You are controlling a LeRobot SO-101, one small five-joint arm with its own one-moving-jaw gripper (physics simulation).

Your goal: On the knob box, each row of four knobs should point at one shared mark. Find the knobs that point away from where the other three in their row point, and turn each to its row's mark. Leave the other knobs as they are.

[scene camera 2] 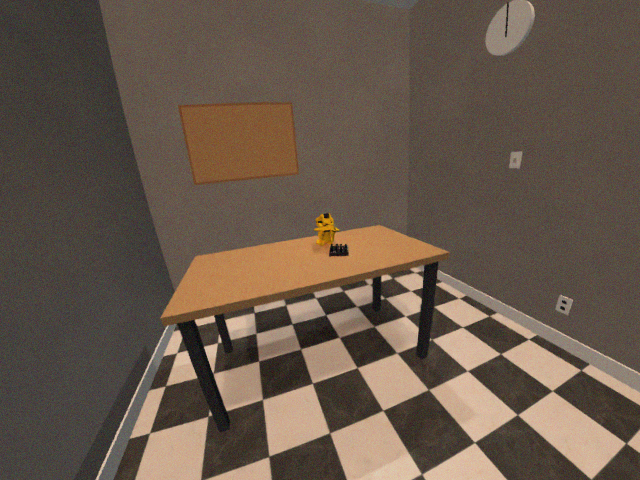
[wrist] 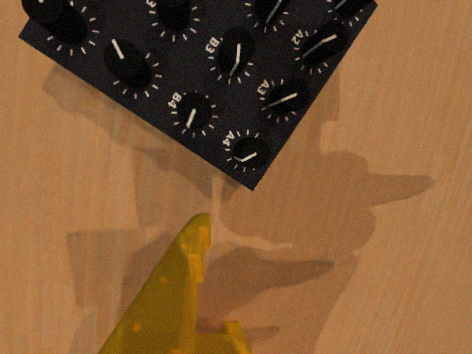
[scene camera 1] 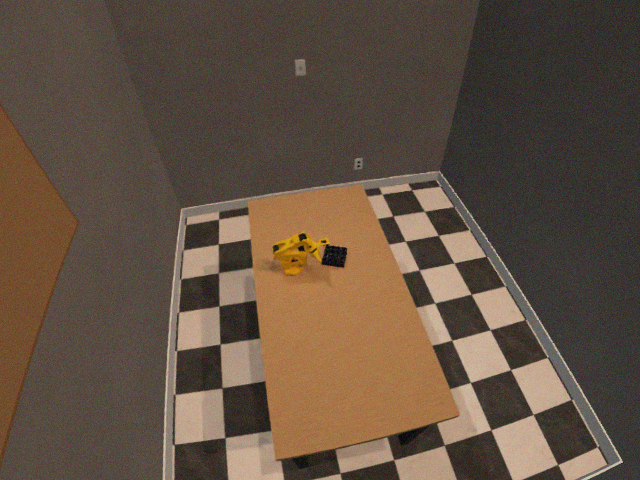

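Seen in the pictures: hand, its tool point: [scene camera 2: 332, 241] [wrist: 209, 226] [scene camera 1: 318, 255]; arm's base, origin of its link: [scene camera 2: 325, 243] [scene camera 1: 296, 266].
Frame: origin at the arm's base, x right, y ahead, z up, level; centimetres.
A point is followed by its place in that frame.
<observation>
The black knob box [scene camera 1: 334, 255] {x -0.9, y 18.8, z 2.3 cm} [scene camera 2: 339, 250] {x -0.8, y 21.1, z 2.2 cm} [wrist: 199, 75] {x -1.8, y 16.4, z 2.3 cm} lies on the table just beyond my gripper. The wrist view shows its near corner with knobs A4 [wrist: 251, 152] {x 0.6, y 13.7, z 3.8 cm}, A3 [wrist: 287, 95] {x 1.5, y 16.1, z 3.8 cm}, A2 [wrist: 324, 42] {x 2.5, y 18.3, z 3.8 cm}, B4 [wrist: 194, 109] {x -1.7, y 14.8, z 3.8 cm}, B3 [wrist: 235, 49] {x -0.7, y 17.1, z 3.8 cm} and the C4 knob [wrist: 127, 63] {x -4.0, y 15.7, z 3.8 cm}. The white pointers of A2, A3 and A4 lie in much the same direction. My gripper [scene camera 1: 324, 242] [scene camera 2: 327, 231] is open and empty.
The yellow arm's base [scene camera 1: 292, 267] {x 1.7, y -2.2, z 1.9 cm} stands on the wooden table [scene camera 1: 347, 343] {x 44.0, y 14.0, z 0.0 cm} [scene camera 2: 270, 271] {x 38.7, y 25.6, z 0.0 cm} left of the box. The arm casts shadows on the table under the jaw.
</observation>
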